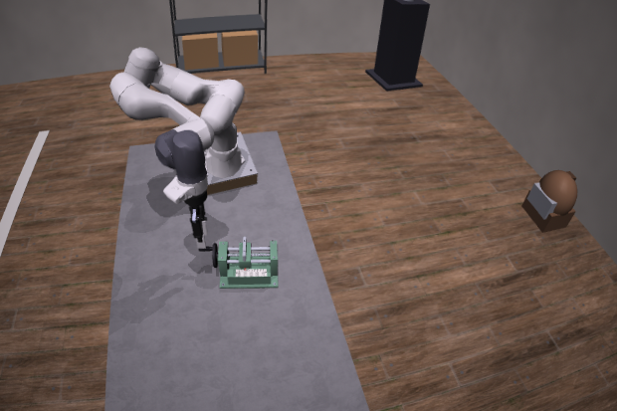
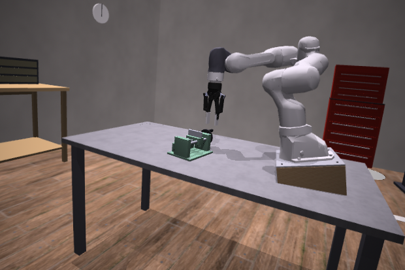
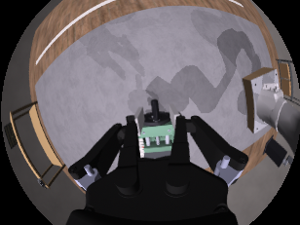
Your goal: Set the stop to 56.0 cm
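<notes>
My gripper is now 10 mm short of the black handwheel, 20 mm to the right of it and 80 mm above it. Round my hand: stop carriage 60 mm ahead, 130 mm to the left, 80 mm below.
</notes>
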